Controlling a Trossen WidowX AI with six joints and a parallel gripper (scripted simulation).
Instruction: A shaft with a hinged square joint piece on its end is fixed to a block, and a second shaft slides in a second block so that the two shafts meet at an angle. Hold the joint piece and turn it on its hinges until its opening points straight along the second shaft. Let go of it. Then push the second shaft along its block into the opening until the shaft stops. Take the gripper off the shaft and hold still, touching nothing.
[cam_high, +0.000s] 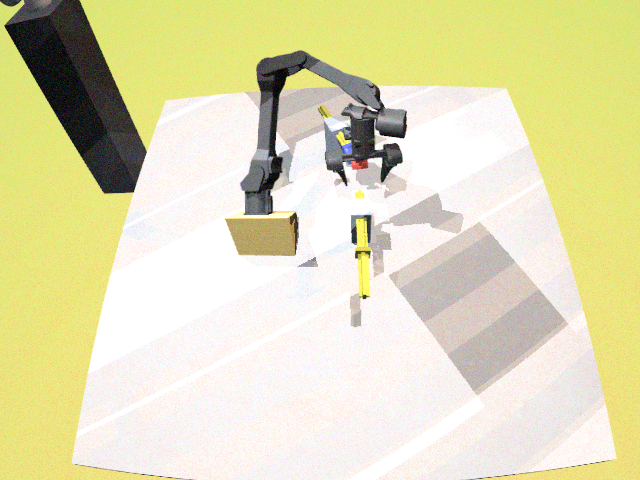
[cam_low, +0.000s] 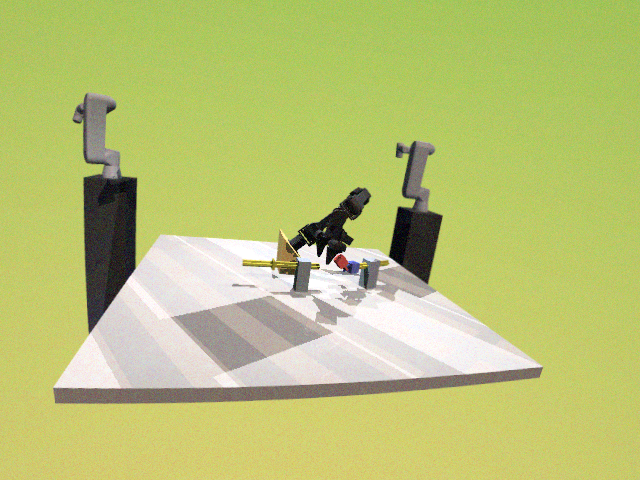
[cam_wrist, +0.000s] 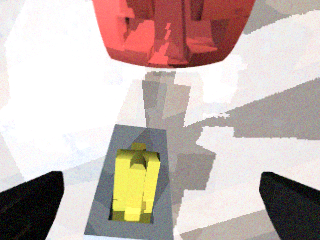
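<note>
My gripper tip is now 80 mm to the right of the red square joint piece, 10 mm past it and 10 mm above it.
</note>
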